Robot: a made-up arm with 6 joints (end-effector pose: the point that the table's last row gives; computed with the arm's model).
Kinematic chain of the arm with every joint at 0, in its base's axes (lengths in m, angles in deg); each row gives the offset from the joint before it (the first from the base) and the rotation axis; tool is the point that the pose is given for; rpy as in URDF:
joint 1: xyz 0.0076 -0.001 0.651 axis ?
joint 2: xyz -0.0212 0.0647 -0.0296 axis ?
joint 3: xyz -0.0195 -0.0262 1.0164 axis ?
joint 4: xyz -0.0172 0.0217 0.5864 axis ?
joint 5: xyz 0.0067 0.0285 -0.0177 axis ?
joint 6: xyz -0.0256 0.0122 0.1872 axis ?
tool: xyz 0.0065 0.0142 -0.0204 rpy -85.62 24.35 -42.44
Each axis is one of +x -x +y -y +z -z.
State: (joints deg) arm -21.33 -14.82 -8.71 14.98 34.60 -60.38
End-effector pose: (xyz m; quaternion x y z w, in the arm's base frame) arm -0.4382 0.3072 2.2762 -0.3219 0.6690 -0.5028 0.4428
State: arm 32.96 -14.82 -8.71 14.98 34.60 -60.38
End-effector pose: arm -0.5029 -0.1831 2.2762 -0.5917 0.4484 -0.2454 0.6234
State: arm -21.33 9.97 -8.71 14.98 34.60 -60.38
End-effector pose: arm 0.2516 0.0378 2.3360 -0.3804 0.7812 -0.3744 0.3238
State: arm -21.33 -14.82 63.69 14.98 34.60 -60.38
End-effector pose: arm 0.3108 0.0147 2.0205 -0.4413 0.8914 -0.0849 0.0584
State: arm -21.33 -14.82 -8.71 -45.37 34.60 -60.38
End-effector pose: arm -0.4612 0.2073 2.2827 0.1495 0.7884 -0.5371 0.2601
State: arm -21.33 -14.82 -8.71 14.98 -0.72 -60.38
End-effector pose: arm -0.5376 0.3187 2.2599 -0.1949 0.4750 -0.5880 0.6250
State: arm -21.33 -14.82 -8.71 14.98 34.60 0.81
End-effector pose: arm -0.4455 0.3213 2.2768 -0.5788 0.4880 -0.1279 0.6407
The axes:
joint 1: +z
joint 2: +y
joint 3: +y
joint 4: +z
joint 5: +y
joint 6: +z

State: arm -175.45 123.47 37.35 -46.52 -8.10 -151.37
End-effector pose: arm -1.0835 -0.1954 -0.6038 0.1302 -0.5933 -0.4710 0.6396
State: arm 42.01 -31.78 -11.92 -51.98 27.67 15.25
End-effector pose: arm -0.7857 -0.6556 2.0466 -0.3720 0.2916 0.0337 0.8806
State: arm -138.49 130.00 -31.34 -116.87 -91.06 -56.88
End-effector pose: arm -0.8481 -1.0032 -0.1930 0.3179 -0.6381 0.2912 0.6379
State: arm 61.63 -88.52 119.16 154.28 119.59 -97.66
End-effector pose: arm -0.5236 -0.7752 1.1443 -0.5606 -0.7573 -0.0554 0.3305
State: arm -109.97 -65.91 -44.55 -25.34 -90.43 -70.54
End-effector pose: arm 0.6498 1.2856 0.6878 -0.0391 -0.8791 -0.4715 0.0577
